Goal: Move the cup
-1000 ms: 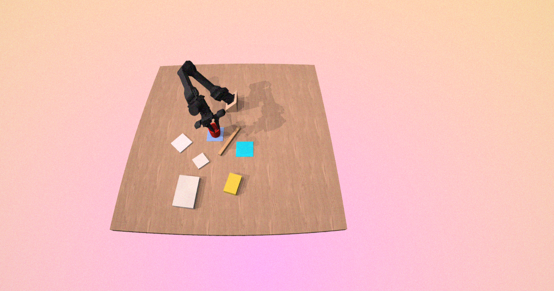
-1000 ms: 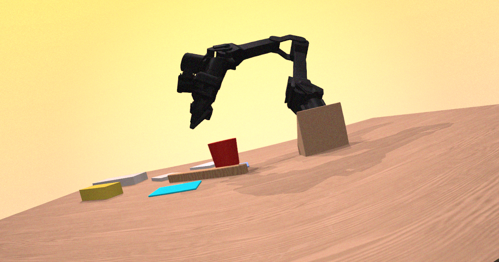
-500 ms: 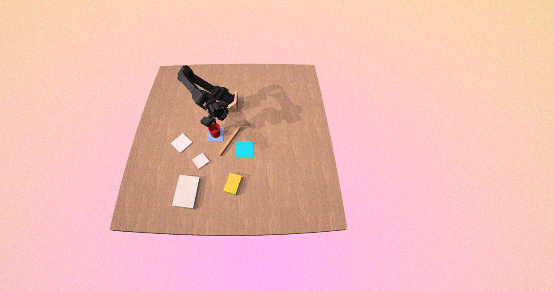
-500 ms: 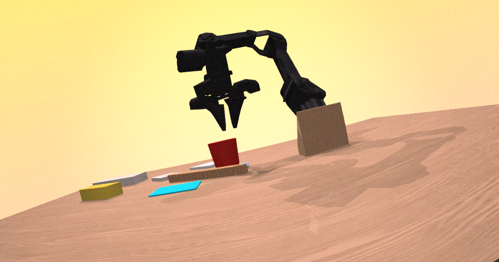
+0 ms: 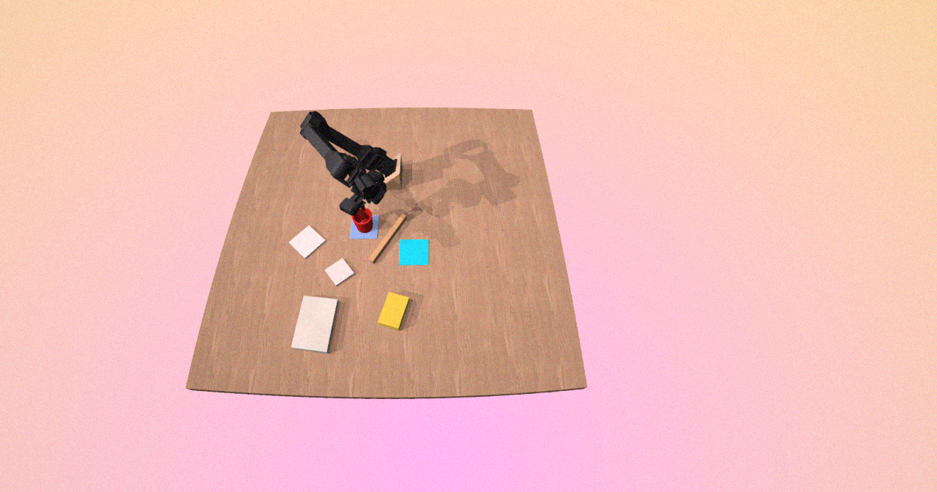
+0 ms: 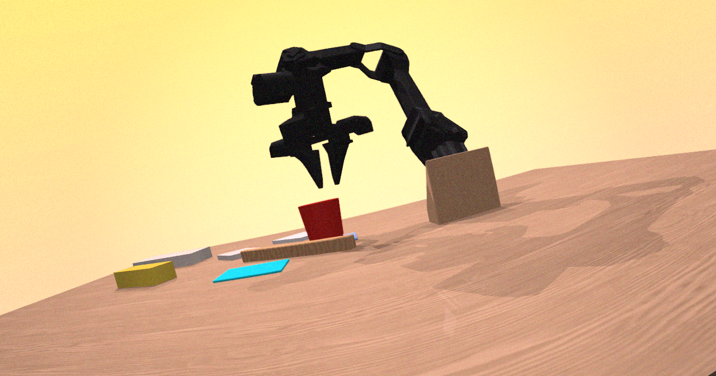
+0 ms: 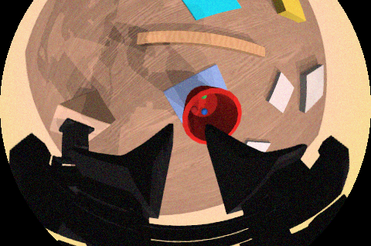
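Right now the red cup is 6 cm below my gripper tip, 3 cm ahead of it and 2 cm to the right of it. From my gripper tip the other things lie so: wooden bar: 10 cm below, 8 cm to the left, 8 cm ahead; then blue marble: 8 cm below, 3 cm to the right, 2 cm ahead; then lilac pad: 10 cm below, 3 cm ahead, 2 cm to the right.
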